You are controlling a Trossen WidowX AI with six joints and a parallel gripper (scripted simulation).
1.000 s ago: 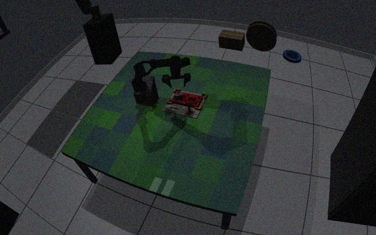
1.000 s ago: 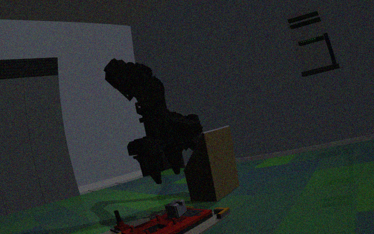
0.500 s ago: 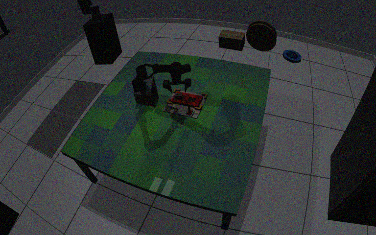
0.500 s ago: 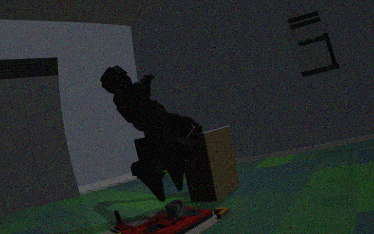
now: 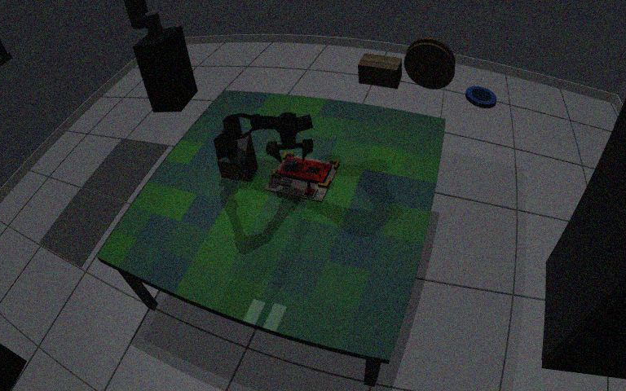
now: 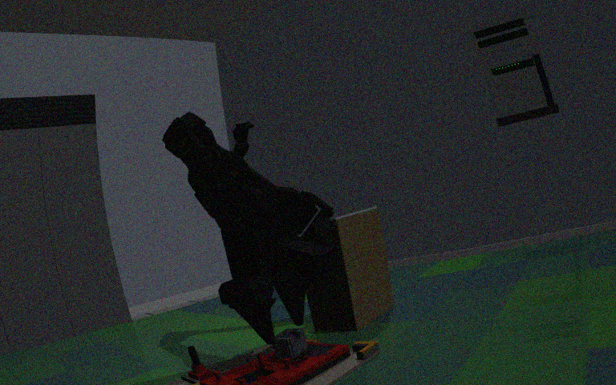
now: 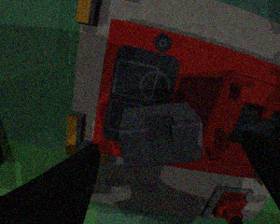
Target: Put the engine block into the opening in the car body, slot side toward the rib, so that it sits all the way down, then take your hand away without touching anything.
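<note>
Right now the engine block is 1 cm behind my gripper tip and 1 cm below it. Also, from my gripper tip: pale plate (5 cm ahead, 1 cm to the right, 5 cm below).
</note>
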